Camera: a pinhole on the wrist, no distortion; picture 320 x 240 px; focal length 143.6 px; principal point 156.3 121.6 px. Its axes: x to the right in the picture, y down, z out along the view. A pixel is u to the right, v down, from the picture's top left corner.
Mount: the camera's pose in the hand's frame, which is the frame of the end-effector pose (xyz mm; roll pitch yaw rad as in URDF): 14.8 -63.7 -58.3 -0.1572 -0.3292 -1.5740
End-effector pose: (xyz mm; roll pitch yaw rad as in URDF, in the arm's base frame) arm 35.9 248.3 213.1 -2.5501 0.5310 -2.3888
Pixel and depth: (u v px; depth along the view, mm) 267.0 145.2 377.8
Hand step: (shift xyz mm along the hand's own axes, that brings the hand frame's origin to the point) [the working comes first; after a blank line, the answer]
In the camera's frame: 291.2 62.1 377.8

134.8 -222.2 379.8
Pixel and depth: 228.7 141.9 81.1
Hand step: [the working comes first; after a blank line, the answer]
In the camera's frame: 40.9 11.5 81.1

38.8 -77.2 29.0
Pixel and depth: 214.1 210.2 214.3
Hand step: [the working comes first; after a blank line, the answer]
In the camera's frame: 86.3 132.2 214.3

178.9 -84.1 150.3
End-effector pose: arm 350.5 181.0 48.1 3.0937 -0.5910 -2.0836
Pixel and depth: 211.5 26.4 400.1
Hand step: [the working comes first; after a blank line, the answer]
In the camera's frame: 153.8 -265.2 400.1

-184.6 -67.4 404.7
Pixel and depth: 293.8 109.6 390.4
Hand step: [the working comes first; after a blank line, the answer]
In the camera's frame: 373.8 -32.6 390.4

43.0 -291.2 432.3
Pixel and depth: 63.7 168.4 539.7
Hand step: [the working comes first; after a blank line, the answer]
In the camera's frame: -348.0 175.9 539.7

274.6 428.2 307.6
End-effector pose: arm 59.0 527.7 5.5 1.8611 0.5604 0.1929
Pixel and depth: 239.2 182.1 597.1
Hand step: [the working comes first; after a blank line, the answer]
In the camera's frame: 344.7 251.6 597.1

356.3 -213.1 573.9
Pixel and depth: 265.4 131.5 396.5
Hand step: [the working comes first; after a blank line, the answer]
In the camera's frame: 301.2 27.3 396.5

103.4 -223.8 405.6
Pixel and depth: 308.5 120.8 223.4
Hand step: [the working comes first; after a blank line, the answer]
In the camera's frame: 236.8 -1.2 223.4

48.1 -216.5 227.2
